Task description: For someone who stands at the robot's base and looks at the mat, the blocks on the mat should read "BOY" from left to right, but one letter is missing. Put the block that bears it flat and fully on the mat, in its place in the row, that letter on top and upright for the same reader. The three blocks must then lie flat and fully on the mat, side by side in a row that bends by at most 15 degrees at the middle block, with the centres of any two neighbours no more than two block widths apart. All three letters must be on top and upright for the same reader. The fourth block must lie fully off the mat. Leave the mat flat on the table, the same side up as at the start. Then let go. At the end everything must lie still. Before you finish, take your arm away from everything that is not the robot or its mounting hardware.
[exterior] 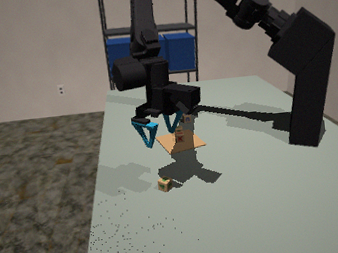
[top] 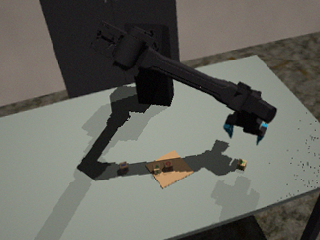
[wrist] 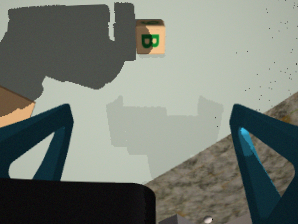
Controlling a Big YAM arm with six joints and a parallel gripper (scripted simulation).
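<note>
Now: the wooden block 14 cm below my hand. Also, from my hand: orange mat (26 cm to the right, 16 cm below, 10 cm behind).
</note>
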